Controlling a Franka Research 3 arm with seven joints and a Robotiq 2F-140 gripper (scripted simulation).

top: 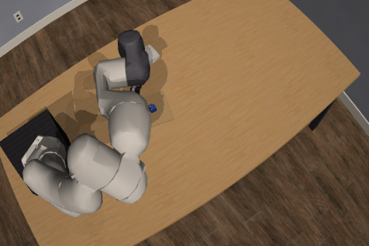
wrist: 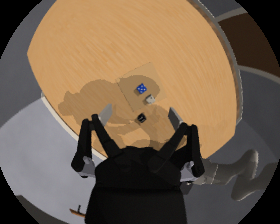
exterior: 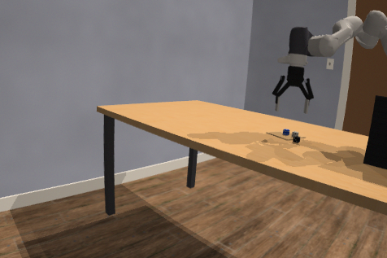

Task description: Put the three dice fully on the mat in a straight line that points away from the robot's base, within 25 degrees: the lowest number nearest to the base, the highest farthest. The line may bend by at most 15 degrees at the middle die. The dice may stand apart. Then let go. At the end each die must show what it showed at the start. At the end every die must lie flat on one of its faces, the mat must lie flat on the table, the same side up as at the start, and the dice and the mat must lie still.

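The black die is 12 cm below my hand, 6 cm to the left of it and 6 cm behind it. Also, from my hand: white die: 11 cm below, 3 cm behind, 2 cm to the right; then thin tan mat: 13 cm below, 3 cm to the right, 2 cm ahead; then blue die: 11 cm below, 2 cm to the right, 2 cm ahead.
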